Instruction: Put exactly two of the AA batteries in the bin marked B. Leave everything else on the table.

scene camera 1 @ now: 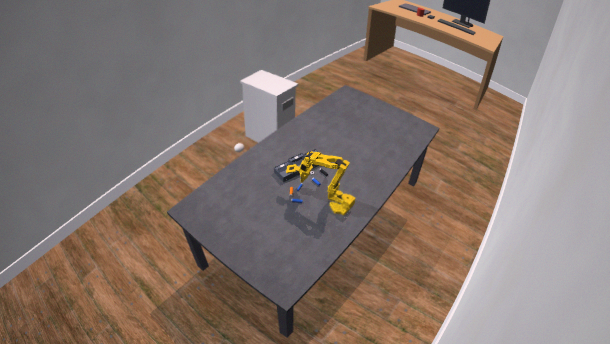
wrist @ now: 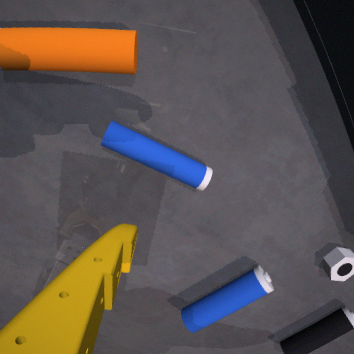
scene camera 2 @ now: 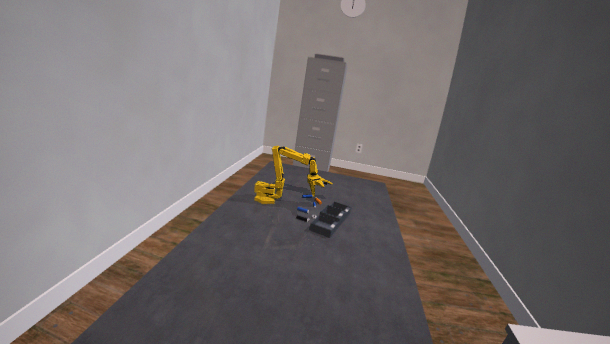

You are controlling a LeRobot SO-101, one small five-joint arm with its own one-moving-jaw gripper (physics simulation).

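Pixels of known places: hand at its tool point: (scene camera 1: 301,181) (wrist: 134,242) (scene camera 2: 313,195); arm's base at its link origin: (scene camera 1: 338,203) (scene camera 2: 270,199).
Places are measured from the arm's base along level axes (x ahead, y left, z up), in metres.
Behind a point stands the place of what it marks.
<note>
A blue AA battery with a white end (wrist: 157,156) @(y 0.033, x 0.198, z 0.010 m) (scene camera 1: 299,187) @(y 0.038, x 0.194, z 0.009 m) (scene camera 2: 314,204) @(y 0.029, x 0.197, z 0.009 m) lies on the table near the gripper. A second blue battery (wrist: 227,300) @(y -0.040, x 0.162, z 0.012 m) (scene camera 1: 316,181) @(y -0.042, x 0.155, z 0.013 m) (scene camera 2: 302,209) @(y -0.049, x 0.155, z 0.011 m) lies apart from it. A third blue cylinder (scene camera 1: 297,200) @(y 0.110, x 0.148, z 0.013 m) (scene camera 2: 307,196) @(y 0.102, x 0.152, z 0.009 m) lies beyond the orange one. The dark three-compartment bin unit (scene camera 1: 288,176) @(y 0.025, x 0.271, z 0.023 m) (scene camera 2: 320,231) @(y -0.200, x 0.251, z 0.013 m) (wrist: 336,45) @(y 0.014, x 0.268, z 0.015 m) stands beside them; its letters are unreadable, so I cannot tell which is B. My gripper (scene camera 1: 295,175) @(y 0.032, x 0.187, z 0.049 m) (scene camera 2: 322,190) @(y 0.032, x 0.187, z 0.049 m) is fully open and empty, above the table. In the wrist view, its fixed jaw tip is below and left of the first battery.
An orange cylinder (wrist: 70,51) @(y 0.078, x 0.209, z 0.014 m) (scene camera 1: 291,191) @(y 0.085, x 0.204, z 0.013 m) (scene camera 2: 318,200) @(y 0.074, x 0.209, z 0.012 m) lies beside the first battery. A black cylinder with a white end (wrist: 317,332) @(y -0.114, x 0.171, z 0.010 m) (scene camera 1: 323,172) @(y -0.115, x 0.167, z 0.011 m) (scene camera 2: 302,218) @(y -0.126, x 0.169, z 0.010 m) and a metal nut (wrist: 334,258) @(y -0.074, x 0.212, z 0.005 m) (scene camera 1: 312,172) @(y -0.082, x 0.209, z 0.009 m) (scene camera 2: 314,216) @(y -0.085, x 0.213, z 0.009 m) lie near the second.
</note>
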